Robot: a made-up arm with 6 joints. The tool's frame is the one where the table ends. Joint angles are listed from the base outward.
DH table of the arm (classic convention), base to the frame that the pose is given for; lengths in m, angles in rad. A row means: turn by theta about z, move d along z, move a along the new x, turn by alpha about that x. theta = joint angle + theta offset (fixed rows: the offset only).
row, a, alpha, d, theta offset
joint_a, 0, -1.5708, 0.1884, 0
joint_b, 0.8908, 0, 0, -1.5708
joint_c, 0, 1.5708, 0.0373, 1.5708
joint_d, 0, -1.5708, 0.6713, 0
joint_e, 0, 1.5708, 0, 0
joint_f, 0, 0, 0.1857, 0
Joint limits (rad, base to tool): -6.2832..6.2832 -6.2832..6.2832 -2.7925..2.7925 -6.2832..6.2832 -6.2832..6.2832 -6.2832..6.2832
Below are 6 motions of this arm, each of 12 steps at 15 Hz.
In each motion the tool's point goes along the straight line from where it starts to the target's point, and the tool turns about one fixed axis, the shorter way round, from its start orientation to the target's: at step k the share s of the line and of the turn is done. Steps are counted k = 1, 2, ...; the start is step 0. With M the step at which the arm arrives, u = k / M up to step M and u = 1 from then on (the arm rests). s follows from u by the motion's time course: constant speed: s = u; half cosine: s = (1 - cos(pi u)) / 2; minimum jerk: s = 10 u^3 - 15 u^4 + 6 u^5.
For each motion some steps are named. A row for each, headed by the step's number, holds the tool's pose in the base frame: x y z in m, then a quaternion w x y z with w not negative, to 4 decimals.
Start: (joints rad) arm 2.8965 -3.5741 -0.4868 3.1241 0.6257 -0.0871
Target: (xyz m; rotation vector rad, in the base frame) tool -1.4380 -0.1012 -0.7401 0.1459 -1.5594 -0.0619
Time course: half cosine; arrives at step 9
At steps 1, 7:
1: -1.0808 0.2172 -1.0234 0.6889 -0.0445 -0.7144 -0.1140
7: -1.3949 -0.0628 -0.7743 0.7067 0.0524 -0.7045 -0.0383

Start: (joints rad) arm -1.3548 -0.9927 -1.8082 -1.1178 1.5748 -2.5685
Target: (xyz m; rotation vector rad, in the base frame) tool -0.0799 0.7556 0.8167 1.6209 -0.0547 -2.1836
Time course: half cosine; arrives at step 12
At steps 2, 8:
2: -0.3328 0.9786 0.1203 0.0324 0.6312 -0.1453 -0.7612
8: -0.1477 0.8153 0.6301 0.1625 0.5987 -0.0537 -0.7825

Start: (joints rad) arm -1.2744 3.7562 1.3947 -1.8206 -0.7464 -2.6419
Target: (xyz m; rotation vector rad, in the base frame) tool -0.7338 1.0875 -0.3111 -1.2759 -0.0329 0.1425
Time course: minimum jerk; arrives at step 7
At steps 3, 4, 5, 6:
3: -0.4009 1.1741 -0.2208 0.8468 -0.4982 0.1787 0.0521
4: -0.5401 1.1379 -0.2585 0.8326 -0.5420 0.0981 0.0585
5: -0.6576 1.1073 -0.2904 0.8150 -0.5753 0.0294 0.0634
6: -0.7215 1.0907 -0.3078 0.8032 -0.5919 -0.0082 0.0660

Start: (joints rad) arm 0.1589 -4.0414 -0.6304 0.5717 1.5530 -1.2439
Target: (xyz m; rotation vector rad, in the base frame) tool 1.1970 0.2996 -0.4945 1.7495 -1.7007 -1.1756
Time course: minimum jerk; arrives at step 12
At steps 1, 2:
1: 1.3257 0.3518 -0.5486 0.1344 -0.6131 0.7379 0.2481
2: 1.3218 0.3502 -0.5469 0.1237 -0.6153 0.7359 0.2542

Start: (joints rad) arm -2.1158 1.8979 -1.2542 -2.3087 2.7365 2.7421
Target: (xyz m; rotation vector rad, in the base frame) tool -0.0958 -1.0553 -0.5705 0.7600 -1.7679 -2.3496
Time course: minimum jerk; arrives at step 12
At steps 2, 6, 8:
2: -0.5696 -0.9401 0.3001 0.0945 -0.3168 -0.8200 -0.4673
6: -0.3414 -0.9956 -0.1192 0.0789 -0.0463 -0.7506 -0.6544
8: -0.1989 -1.0302 -0.3810 0.0645 0.1274 -0.6632 -0.7347

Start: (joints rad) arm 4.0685 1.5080 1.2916 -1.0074 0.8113 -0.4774
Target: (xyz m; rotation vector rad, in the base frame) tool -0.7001 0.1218 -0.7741 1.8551 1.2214 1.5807
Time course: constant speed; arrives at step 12
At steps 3, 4, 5, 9, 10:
3: -0.7114 -0.5885 -0.5930 0.1815 -0.4960 -0.8049 -0.2707
4: -0.7101 -0.5096 -0.6132 0.1392 -0.5268 -0.7784 -0.3118
5: -0.7089 -0.4306 -0.6333 0.0961 -0.5549 -0.7479 -0.3513
9: -0.7039 -0.1150 -0.7137 0.0786 0.6377 0.5896 0.4894
10: -0.7026 -0.0360 -0.7339 0.1219 0.6504 0.5419 0.5181

